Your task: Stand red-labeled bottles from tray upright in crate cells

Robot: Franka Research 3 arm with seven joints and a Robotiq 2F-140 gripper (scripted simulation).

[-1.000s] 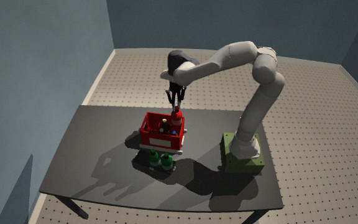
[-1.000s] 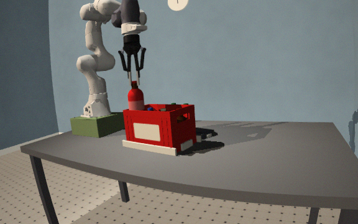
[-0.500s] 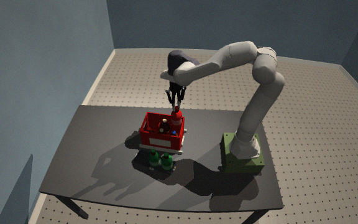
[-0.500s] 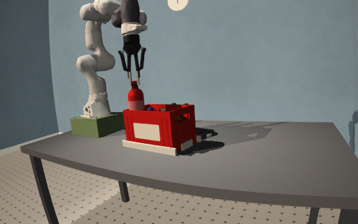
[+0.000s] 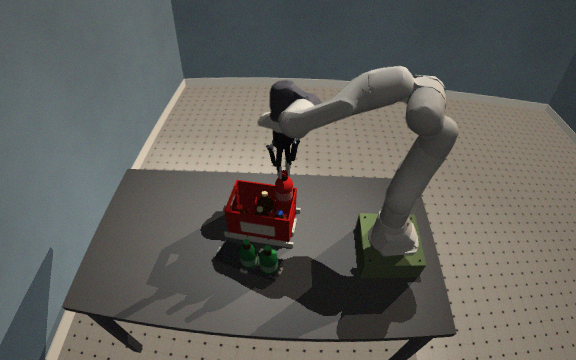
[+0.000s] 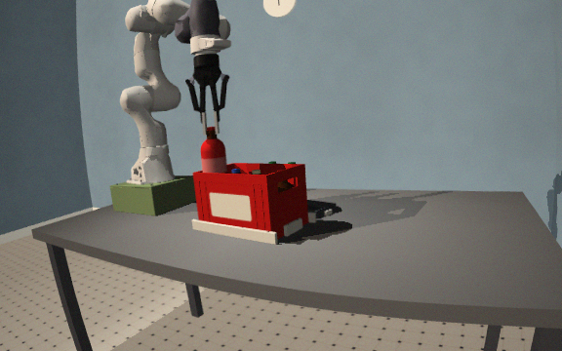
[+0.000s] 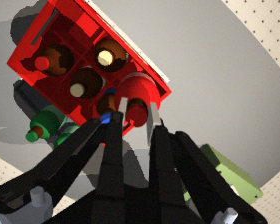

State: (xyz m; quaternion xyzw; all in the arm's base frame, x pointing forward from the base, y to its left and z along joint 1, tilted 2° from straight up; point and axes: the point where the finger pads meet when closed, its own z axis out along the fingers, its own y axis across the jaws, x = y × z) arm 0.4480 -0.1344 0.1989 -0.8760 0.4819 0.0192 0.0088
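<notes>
Now: the red-labeled bottle 90 mm below my hand. Round my hand: red crate 230 mm below, 90 mm ahead, 40 mm to the left.
</notes>
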